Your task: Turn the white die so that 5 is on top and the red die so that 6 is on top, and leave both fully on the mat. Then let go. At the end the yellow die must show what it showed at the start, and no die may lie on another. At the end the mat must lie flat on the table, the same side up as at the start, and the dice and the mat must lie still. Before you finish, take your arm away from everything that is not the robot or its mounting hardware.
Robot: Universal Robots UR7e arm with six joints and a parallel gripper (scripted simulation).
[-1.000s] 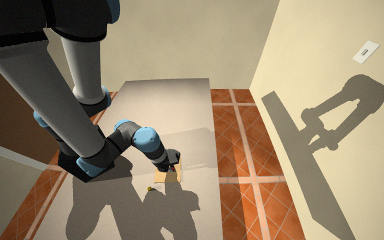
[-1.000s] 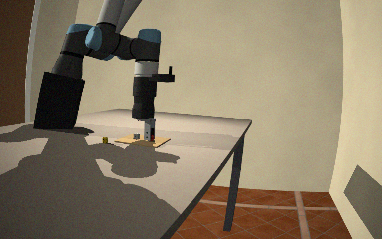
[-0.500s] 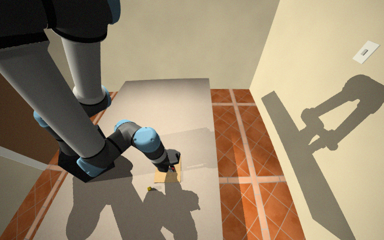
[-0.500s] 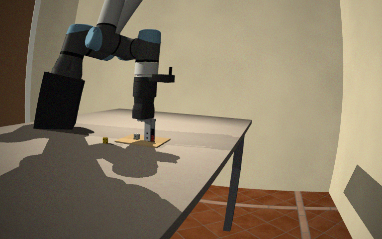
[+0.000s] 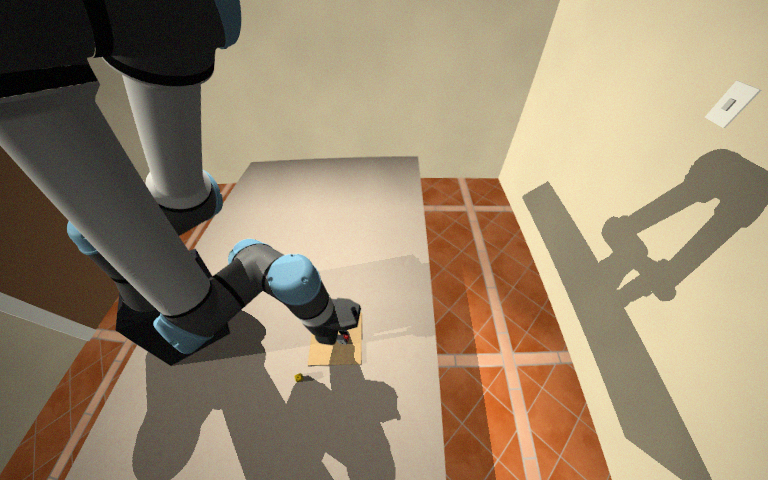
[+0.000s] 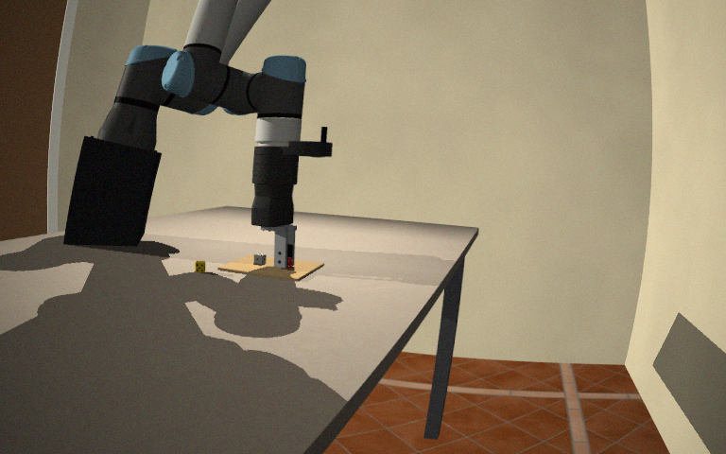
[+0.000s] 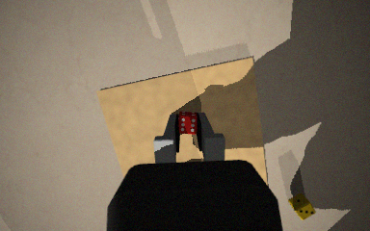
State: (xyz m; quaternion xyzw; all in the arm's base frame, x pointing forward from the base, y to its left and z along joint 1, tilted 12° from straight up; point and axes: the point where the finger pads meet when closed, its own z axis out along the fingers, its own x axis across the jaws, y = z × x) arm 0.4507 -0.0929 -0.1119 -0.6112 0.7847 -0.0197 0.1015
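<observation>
My hand is 1 cm above the red die. The rest, counted from my hand: white die 5 cm behind, 1 cm to the left, 1 cm below; yellow die 12 cm behind, 9 cm to the right, 2 cm below; tan mat 2 cm below, 2 cm behind, 1 cm to the left.
</observation>
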